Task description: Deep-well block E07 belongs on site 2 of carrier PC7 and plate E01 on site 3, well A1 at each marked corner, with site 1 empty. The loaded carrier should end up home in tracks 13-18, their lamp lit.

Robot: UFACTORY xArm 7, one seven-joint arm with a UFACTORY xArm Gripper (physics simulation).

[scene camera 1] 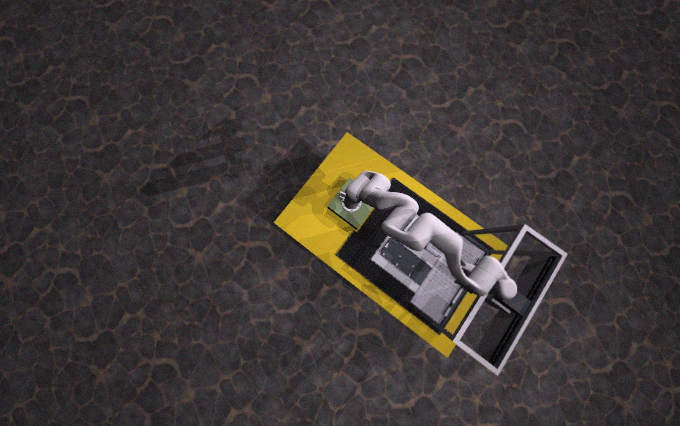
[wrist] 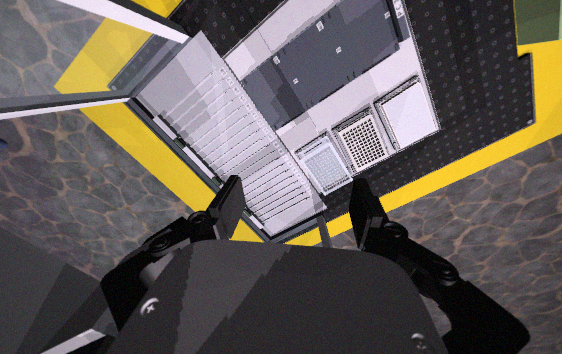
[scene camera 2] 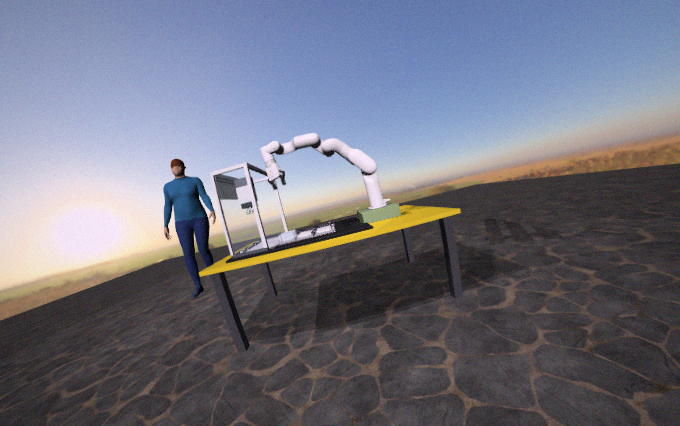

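Pixels of known places: gripper, fingertip midpoint: (wrist: 295,191) (scene camera 2: 280,187); arm's base at its link origin: (scene camera 1: 351,202) (scene camera 2: 377,207).
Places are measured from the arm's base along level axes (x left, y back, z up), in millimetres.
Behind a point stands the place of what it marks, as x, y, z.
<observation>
Carrier PC7 (scene camera 1: 401,256) @(-133, -447, -52) (wrist: 350,65) @(-96, -435, -51), a long dark grey plate with small site labels, lies on the light panel beside the track deck (scene camera 1: 435,293) @(-225, -738, -57) (wrist: 220,125) @(-198, -745, -62). No labware stands on its visible part. In the wrist view, a pale translucent plate (wrist: 326,167) @(52, -606, -21), a cream block with dark wells (wrist: 364,144) @(69, -501, -37) and a plain white plate-shaped item (wrist: 410,116) @(79, -389, -36) stand in a row beside the carrier. Their E labels and A1 corners are not readable. My gripper (scene camera 2: 279,183) @(-105, -601, 283) (wrist: 295,191) @(-105, -601, 283) is open and empty, high above the deck. Whether any track lamp is lit cannot be told.
A white-framed enclosure (scene camera 1: 548,285) @(21, -902, 418) (scene camera 2: 254,210) @(208, -732, 160) stands at the deck's far end, close to my gripper. The arm's green base (scene camera 1: 357,221) @(-87, -94, 0) (scene camera 2: 379,214) @(123, -43, -37) is at the other end of the yellow table (scene camera 1: 346,150) @(318, 216, -75) (scene camera 2: 426,213) @(311, 162, -75). A person (scene camera 2: 186,200) stands beyond the enclosure.
</observation>
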